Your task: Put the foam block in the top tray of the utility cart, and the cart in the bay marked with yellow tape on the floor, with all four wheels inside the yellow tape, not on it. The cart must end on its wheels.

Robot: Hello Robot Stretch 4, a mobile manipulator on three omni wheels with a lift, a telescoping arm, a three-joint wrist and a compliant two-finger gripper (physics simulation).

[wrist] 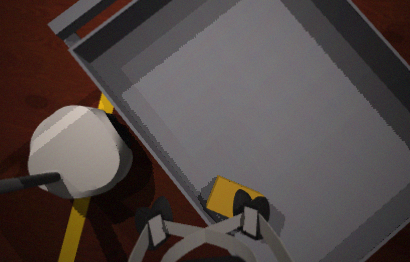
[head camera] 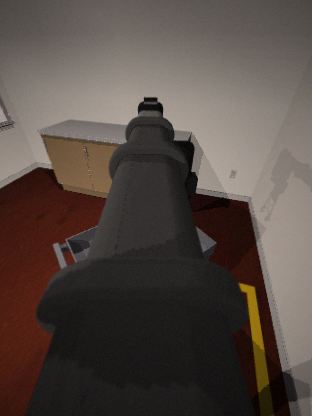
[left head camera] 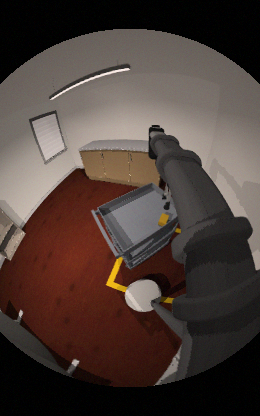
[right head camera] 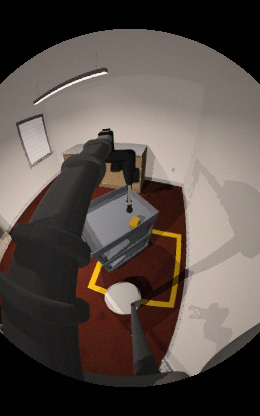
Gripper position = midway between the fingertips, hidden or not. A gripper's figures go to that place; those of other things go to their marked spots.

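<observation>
My own gripper (wrist: 202,208) sits 0.26 m from the lens. As for the yellow foam block (wrist: 221,198), I see that it is 0.48 m from the lens.
</observation>
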